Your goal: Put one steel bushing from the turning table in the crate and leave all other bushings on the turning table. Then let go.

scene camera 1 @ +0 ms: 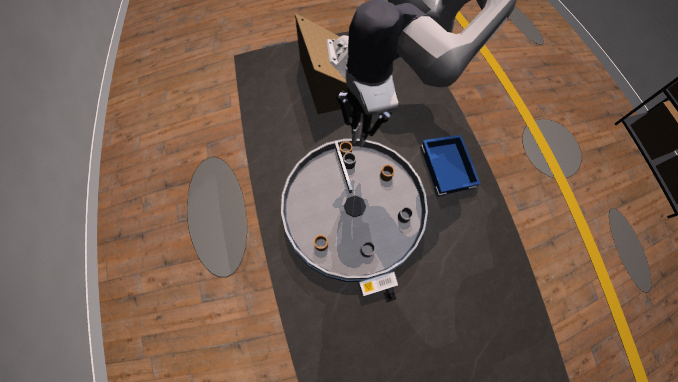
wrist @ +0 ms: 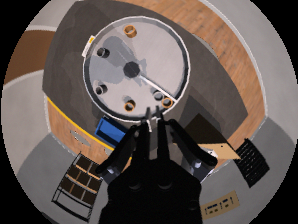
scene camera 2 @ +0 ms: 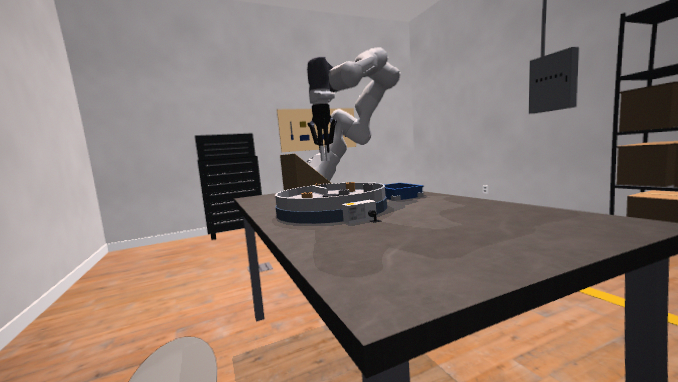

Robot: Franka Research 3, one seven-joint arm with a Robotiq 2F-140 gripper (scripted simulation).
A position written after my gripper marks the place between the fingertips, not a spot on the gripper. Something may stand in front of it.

I see my gripper (scene camera 1: 358, 141) and a round turning table (scene camera 1: 319, 203).
My gripper shows as well in the wrist view (wrist: 153, 111) and in scene camera 2 (scene camera 2: 325, 160). The round turning table also shows in the wrist view (wrist: 153, 53).
